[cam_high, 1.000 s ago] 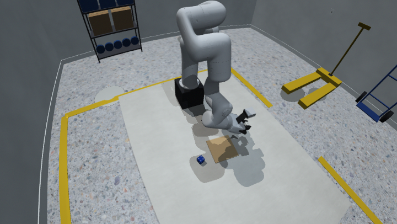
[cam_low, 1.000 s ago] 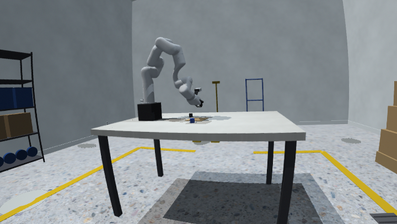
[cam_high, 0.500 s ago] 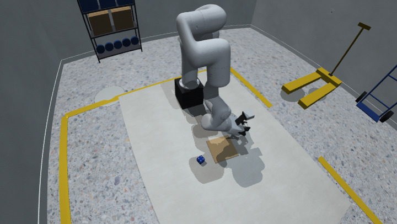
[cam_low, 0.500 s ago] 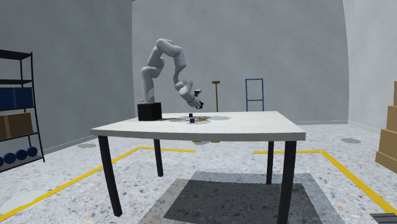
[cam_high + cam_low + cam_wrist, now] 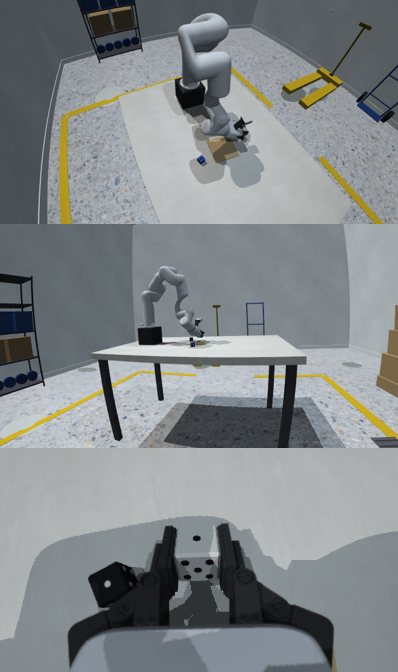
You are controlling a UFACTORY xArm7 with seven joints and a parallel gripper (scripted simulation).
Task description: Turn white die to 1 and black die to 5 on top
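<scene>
Right now my hand is 8 cm past the black die, 4 cm above it and 1 cm to the right of it. Round my hand: blue die (29 cm to the right, 4 cm below, 1 cm ahead); white die (right at my hand); tan mat (15 cm to the right, 5 cm below, 1 cm ahead).
</scene>
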